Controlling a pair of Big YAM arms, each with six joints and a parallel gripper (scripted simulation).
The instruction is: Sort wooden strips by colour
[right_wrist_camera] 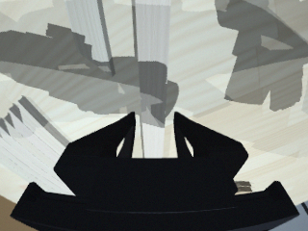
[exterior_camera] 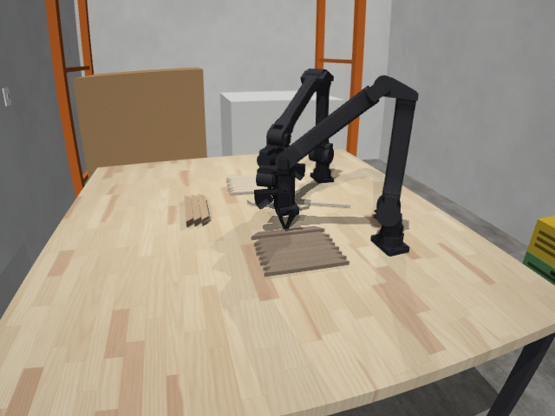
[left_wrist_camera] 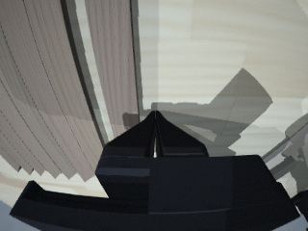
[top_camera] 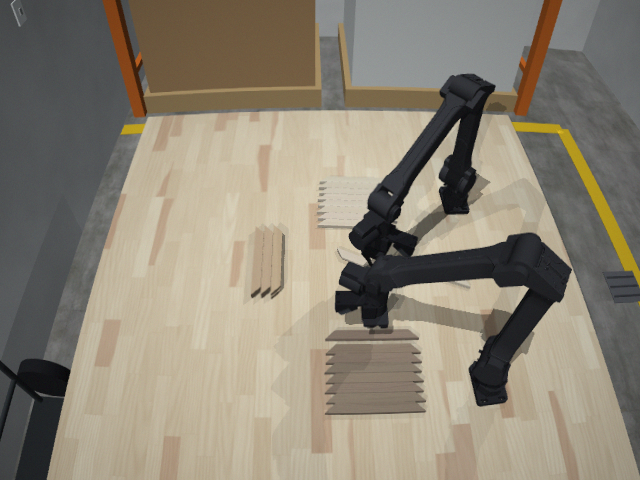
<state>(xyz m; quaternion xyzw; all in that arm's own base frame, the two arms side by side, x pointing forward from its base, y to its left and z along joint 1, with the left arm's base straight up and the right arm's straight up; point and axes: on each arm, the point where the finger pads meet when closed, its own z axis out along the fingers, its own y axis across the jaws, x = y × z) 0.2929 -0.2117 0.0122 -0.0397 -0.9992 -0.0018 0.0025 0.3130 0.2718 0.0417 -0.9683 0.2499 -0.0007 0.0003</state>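
Note:
My left hand is 3 cm to the right of the dark brown strip and 1 cm above it.

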